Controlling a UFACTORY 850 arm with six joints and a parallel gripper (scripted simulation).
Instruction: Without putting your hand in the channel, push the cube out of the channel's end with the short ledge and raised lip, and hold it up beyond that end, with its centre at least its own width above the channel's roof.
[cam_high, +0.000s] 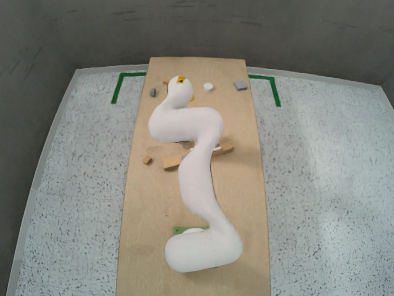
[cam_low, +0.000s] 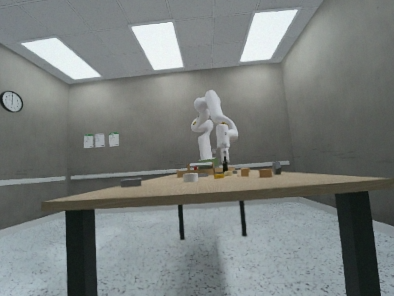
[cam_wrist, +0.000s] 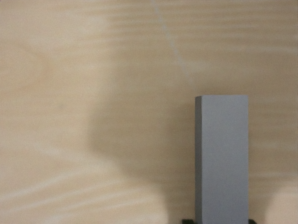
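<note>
The grey rod lies 10 mm below my hand. Round my hand: wooden channel (100 mm behind, 170 mm to the right, 30 mm above); long grey bar (120 mm behind, 110 mm to the right, 30 mm above); cream ring (180 mm ahead, 10 mm below).
</note>
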